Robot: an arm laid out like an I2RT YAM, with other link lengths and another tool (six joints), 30 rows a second.
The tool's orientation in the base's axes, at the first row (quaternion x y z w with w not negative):
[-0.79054 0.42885 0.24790 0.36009]
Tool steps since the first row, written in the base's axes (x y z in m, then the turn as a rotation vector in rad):
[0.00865 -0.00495 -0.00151 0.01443 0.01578 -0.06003]
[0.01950 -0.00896 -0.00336 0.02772 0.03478 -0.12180]
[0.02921 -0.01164 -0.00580 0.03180 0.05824 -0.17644]
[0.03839 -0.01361 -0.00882 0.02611 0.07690 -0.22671]
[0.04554 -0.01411 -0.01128 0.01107 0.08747 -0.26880]
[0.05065 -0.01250 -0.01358 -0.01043 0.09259 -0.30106]
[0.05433 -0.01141 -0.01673 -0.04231 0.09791 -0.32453]
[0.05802 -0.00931 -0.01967 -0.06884 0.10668 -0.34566]
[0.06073 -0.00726 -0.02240 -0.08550 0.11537 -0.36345]
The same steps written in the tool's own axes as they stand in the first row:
[0.00794 -0.00503 -0.00366 0.04154 0.00317 0.04822]
[0.01676 -0.01216 -0.00655 0.08210 0.00674 0.10014]
[0.02475 -0.01861 -0.00795 0.11075 0.01398 0.15190]
[0.03253 -0.02466 -0.00838 0.13376 0.02983 0.19801]
[0.03815 -0.02972 -0.00785 0.15032 0.05379 0.23353]
[0.04155 -0.03388 -0.00559 0.15942 0.08181 0.25925]
[0.04509 -0.03632 -0.00310 0.15698 0.11550 0.28056]
[0.04798 -0.03921 0.00005 0.15390 0.14249 0.30267]
[0.05025 -0.04132 0.00311 0.15354 0.15987 0.32184]

